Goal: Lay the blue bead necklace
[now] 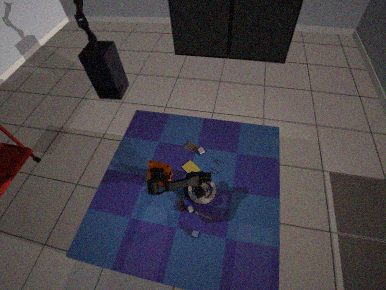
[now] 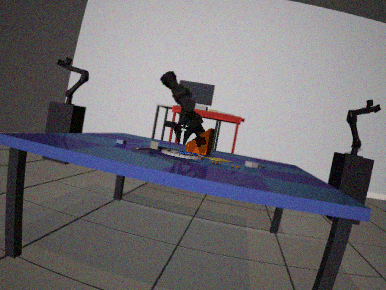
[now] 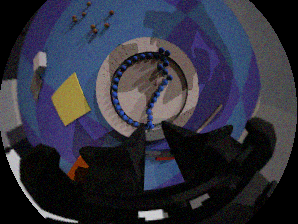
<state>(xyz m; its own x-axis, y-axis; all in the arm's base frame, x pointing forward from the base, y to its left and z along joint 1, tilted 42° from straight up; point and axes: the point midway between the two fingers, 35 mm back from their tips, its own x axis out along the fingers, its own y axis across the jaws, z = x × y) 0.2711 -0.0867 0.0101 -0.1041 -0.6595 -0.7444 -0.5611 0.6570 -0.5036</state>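
The round white bead board is 4 cm below my gripper tip, 4 cm ahead of it and 2 cm to the left of it. The rest, counted from my gripper tip: red-handled tool: 10 cm to the right, 9 cm behind, 4 cm below; then yellow card: 19 cm to the left, 7 cm behind, 4 cm below; then thin pale stick: 16 cm to the right, 7 cm ahead, 4 cm below.
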